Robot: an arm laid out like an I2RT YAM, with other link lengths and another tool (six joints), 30 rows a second.
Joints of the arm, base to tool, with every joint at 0 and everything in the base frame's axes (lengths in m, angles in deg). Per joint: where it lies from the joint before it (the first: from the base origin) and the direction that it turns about. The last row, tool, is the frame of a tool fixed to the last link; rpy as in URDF.
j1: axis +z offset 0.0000 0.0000 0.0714
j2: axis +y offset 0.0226 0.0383 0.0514
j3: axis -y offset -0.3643 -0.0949 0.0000
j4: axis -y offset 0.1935 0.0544 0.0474
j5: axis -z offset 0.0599 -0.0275 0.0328
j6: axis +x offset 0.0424 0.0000 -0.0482
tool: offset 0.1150 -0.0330 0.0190 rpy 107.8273 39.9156 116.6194
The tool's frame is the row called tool.
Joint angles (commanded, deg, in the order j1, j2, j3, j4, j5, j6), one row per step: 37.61, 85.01, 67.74, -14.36, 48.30, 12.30; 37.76, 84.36, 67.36, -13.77, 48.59, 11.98; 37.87, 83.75, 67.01, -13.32, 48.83, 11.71; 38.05, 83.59, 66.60, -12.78, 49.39, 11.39; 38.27, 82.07, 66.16, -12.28, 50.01, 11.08; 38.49, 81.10, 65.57, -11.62, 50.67, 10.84; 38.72, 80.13, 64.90, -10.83, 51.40, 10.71; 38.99, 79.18, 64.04, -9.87, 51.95, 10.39; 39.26, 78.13, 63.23, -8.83, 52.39, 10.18; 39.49, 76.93, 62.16, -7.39, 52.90, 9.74; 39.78, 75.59, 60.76, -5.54, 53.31, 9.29
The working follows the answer.
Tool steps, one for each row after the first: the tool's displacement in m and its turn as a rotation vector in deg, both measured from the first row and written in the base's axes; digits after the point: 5 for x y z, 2 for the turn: -0.00262, -0.00146, 0.00281, 0.12, -0.69, 0.01; -0.00515, -0.00305, 0.00517, 0.21, -1.26, 0.01; -0.00626, -0.00362, 0.00562, -0.13, -1.58, -0.19; -0.01285, -0.00834, 0.01226, 0.33, -2.93, -0.42; -0.01740, -0.01158, 0.01567, 0.51, -3.88, -0.72; -0.02207, -0.01501, 0.01880, 0.81, -4.90, -1.11; -0.02650, -0.01774, 0.02091, 0.99, -5.78, -1.25; -0.03117, -0.02056, 0.02358, 1.47, -6.83, -1.35; -0.03639, -0.02419, 0.02629, 1.90, -8.05, -1.49; -0.04210, -0.02780, 0.02831, 2.52, -9.40, -1.51
Tool pose at each row, in the base's axes (x y z in m, rotation vector in deg; rounded; the steps above come from the unrounded poses): 0.34605, 0.05028, 0.39813, 46.33, 119.26, 22.14; 0.34343, 0.04882, 0.40094, 46.15, 118.62, 22.50; 0.34090, 0.04722, 0.40330, 46.01, 118.08, 22.78; 0.33979, 0.04666, 0.40375, 45.90, 117.71, 22.42; 0.33321, 0.04194, 0.41039, 45.93, 116.32, 23.21; 0.32865, 0.03869, 0.41380, 46.00, 115.30, 23.54; 0.32398, 0.03526, 0.41693, 46.20, 114.15, 23.97; 0.31955, 0.03254, 0.41903, 46.13, 113.25, 24.36; 0.31488, 0.02972, 0.42171, 46.13, 112.21, 25.13; 0.30966, 0.02608, 0.42442, 46.08, 110.98, 25.88; 0.30395, 0.02248, 0.42644, 45.96, 109.67, 26.92

